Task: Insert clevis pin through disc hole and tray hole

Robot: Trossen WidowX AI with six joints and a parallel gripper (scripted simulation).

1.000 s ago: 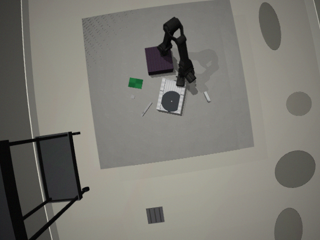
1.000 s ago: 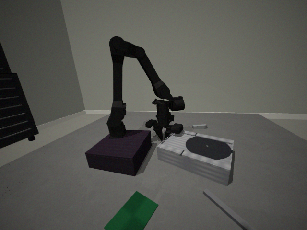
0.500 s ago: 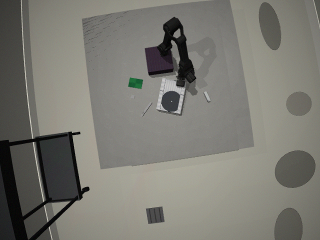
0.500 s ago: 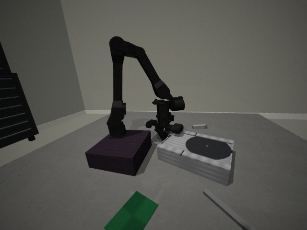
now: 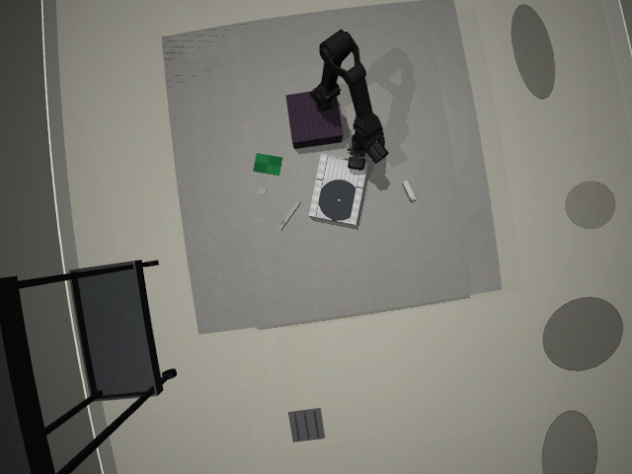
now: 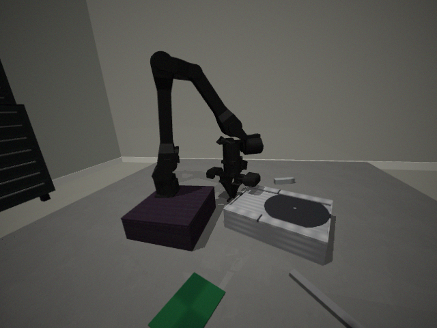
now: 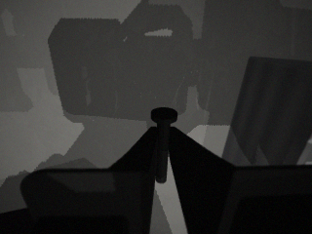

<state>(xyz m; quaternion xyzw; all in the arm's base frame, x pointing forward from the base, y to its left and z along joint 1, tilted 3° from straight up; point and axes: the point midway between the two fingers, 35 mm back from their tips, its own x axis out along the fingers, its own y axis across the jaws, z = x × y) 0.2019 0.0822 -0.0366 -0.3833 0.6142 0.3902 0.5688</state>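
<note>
Right now the rimmed steel tray is 140 mm ahead of my gripper tip, 120 mm to the right of it and 30 mm above it. Also, from my gripper tip: dark aluminium disc (180 mm ahead, 130 mm to the right, 40 mm above); green flat patch (50 mm behind, 360 mm to the right, 10 mm below); steel clevis pin (10 mm to the right, 10 mm above).
</note>
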